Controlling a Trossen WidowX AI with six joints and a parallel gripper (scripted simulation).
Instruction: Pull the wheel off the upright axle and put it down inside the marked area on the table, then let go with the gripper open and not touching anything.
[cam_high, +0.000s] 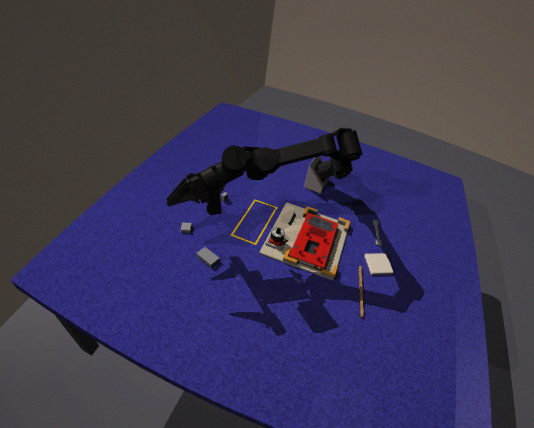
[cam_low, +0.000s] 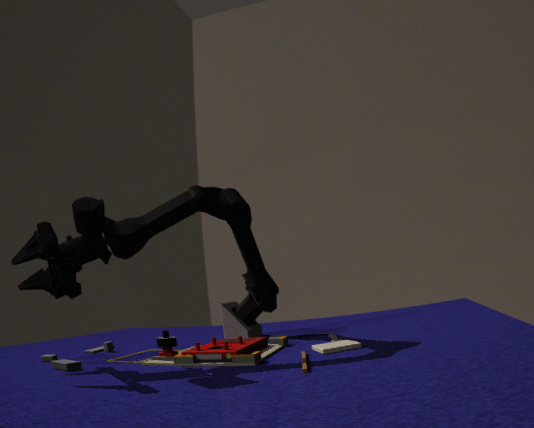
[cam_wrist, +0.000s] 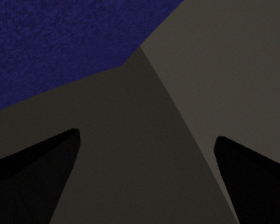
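Right now my gripper tip is 18 cm past the dark grey wheel, 25 cm to the right of it and 14 cm above it. The rest, counted from my gripper tip: black axle (18 cm behind, 25 cm to the left, 15 cm below); then wooden stick (13 cm behind, 53 cm to the left, 18 cm below); then white card (25 cm behind, 57 cm to the left, 18 cm below).
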